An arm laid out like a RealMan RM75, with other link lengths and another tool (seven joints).
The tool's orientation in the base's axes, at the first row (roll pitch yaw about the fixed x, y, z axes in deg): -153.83, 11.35, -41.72
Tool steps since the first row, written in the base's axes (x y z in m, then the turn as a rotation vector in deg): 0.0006, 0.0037, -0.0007, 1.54, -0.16, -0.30; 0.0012, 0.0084, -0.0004, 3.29, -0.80, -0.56; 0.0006, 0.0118, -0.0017, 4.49, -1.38, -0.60; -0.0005, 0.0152, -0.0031, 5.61, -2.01, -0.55; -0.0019, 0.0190, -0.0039, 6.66, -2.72, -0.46; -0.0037, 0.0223, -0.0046, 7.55, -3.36, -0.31; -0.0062, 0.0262, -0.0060, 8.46, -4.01, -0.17; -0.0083, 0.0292, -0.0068, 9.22, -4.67, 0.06; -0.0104, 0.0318, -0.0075, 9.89, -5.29, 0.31
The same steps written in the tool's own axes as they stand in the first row. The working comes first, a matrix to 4 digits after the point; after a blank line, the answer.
The tool's axes in the first row as the columns of a matrix, in the base's axes (used below as rounded here):
0.7318, -0.6621, 0.1617
-0.6525, -0.6121, 0.4467
-0.1968, -0.4324, -0.8799

-0.0018, -0.0024, 0.0024, 1.29, -0.79, 0.44; -0.0045, -0.0058, 0.0043, 3.04, -1.45, 0.67; -0.0069, -0.0069, 0.0069, 4.30, -1.87, 0.64; -0.0097, -0.0076, 0.0094, 5.53, -2.25, 0.49; -0.0130, -0.0087, 0.0116, 6.74, -2.55, 0.27; -0.0164, -0.0092, 0.0134, 7.78, -2.81, -0.01; -0.0205, -0.0093, 0.0160, 8.84, -3.07, -0.27; -0.0238, -0.0094, 0.0177, 9.78, -3.27, -0.65; -0.0269, -0.0093, 0.0191, 10.63, -3.44, -1.04
